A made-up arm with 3 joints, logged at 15 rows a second.
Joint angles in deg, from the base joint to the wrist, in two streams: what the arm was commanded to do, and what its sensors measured. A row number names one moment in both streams.
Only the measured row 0 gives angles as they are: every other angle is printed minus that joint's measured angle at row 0.
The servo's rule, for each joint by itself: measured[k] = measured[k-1] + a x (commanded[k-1-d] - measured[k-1]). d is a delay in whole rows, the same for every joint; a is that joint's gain. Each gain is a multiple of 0.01, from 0.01 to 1. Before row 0 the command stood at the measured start. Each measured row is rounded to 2 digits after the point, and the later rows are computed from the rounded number. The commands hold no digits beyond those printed.
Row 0, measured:
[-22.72, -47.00, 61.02]
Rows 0 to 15, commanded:
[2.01, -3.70, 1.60]
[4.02, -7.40, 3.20]
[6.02, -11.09, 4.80]
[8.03, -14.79, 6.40]
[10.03, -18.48, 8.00]
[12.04, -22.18, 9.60]
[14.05, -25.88, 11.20]
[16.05, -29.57, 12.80]
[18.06, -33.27, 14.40]
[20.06, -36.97, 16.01]
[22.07, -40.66, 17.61]
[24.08, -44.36, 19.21]
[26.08, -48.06, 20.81]
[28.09, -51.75, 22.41]
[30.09, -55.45, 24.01]
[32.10, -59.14, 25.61]
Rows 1 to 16, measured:
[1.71, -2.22, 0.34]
[3.67, -5.33, 0.94]
[5.67, -8.79, 1.75]
[7.68, -12.39, 2.73]
[9.68, -16.04, 3.84]
[11.69, -19.72, 5.05]
[13.70, -23.42, 6.34]
[15.70, -27.11, 7.70]
[17.71, -30.81, 9.11]
[19.71, -34.51, 10.56]
[21.72, -38.20, 12.04]
[23.73, -41.90, 13.55]
[25.73, -45.60, 15.07]
[27.74, -49.29, 16.61]
[29.74, -52.99, 18.16]
[31.75, -56.68, 19.72]
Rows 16 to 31, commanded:
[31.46, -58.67, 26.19]
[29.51, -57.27, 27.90]
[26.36, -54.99, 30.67]
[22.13, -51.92, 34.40]
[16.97, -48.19, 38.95]
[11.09, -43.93, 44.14]
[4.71, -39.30, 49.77]
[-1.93, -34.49, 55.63]
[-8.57, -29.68, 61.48]
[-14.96, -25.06, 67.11]
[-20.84, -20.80, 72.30]
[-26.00, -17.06, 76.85]
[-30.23, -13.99, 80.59]
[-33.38, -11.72, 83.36]
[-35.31, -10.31, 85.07]
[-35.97, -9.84, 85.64]
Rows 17 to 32, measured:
[31.50, -57.87, 21.08]
[29.81, -57.51, 22.51]
[26.88, -56.00, 24.22]
[22.84, -53.55, 26.36]
[17.85, -50.33, 29.00]
[12.10, -46.49, 32.18]
[5.82, -42.18, 35.87]
[-0.77, -37.57, 40.02]
[-7.40, -32.84, 44.53]
[-13.83, -28.17, 49.27]
[-19.79, -23.75, 54.11]
[-25.07, -19.74, 58.89]
[-29.46, -16.29, 63.45]
[-32.79, -13.55, 67.63]
[-34.93, -11.61, 71.29]
[-35.81, -10.55, 74.30]

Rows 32 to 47, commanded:
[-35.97, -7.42, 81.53]
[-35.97, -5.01, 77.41]
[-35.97, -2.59, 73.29]
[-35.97, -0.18, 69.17]
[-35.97, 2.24, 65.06]
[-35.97, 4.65, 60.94]
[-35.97, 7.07, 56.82]
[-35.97, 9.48, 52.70]
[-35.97, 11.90, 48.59]
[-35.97, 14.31, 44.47]
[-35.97, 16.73, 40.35]
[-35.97, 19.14, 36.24]
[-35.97, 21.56, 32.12]
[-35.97, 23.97, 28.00]
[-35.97, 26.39, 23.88]
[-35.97, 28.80, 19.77]
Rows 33 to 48, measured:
[-35.95, -8.67, 75.82]
[-35.97, -6.47, 76.15]
[-35.97, -4.14, 75.55]
[-35.97, -1.76, 74.21]
[-35.97, 0.64, 72.29]
[-35.97, 3.05, 69.91]
[-35.97, 5.46, 67.16]
[-35.97, 7.87, 64.12]
[-35.97, 10.29, 60.86]
[-35.97, 12.70, 57.42]
[-35.97, 15.12, 53.84]
[-35.97, 17.53, 50.14]
[-35.97, 19.95, 46.36]
[-35.97, 22.36, 42.50]
[-35.97, 24.78, 38.59]
[-35.97, 27.19, 34.64]

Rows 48 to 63, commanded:
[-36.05, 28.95, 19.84]
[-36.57, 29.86, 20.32]
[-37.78, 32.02, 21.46]
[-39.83, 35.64, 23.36]
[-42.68, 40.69, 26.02]
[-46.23, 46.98, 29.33]
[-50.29, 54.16, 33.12]
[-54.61, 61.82, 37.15]
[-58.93, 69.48, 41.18]
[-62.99, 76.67, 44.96]
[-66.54, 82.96, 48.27]
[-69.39, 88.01, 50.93]
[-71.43, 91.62, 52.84]
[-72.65, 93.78, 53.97]
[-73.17, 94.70, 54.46]
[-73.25, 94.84, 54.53]
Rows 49 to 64, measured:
[-36.04, 28.25, 31.53]
[-36.49, 29.22, 29.18]
[-37.59, 30.90, 27.56]
[-39.49, 33.74, 26.68]
[-42.20, 37.91, 26.54]
[-45.63, 43.35, 27.13]
[-49.59, 49.84, 28.39]
[-53.86, 57.03, 30.23]
[-58.17, 64.50, 32.53]
[-62.27, 71.80, 35.14]
[-65.90, 78.50, 37.90]
[-68.87, 84.21, 40.64]
[-71.05, 88.66, 43.20]
[-72.41, 91.73, 45.46]
[-73.06, 93.51, 47.35]
[-73.22, 94.31, 48.86]

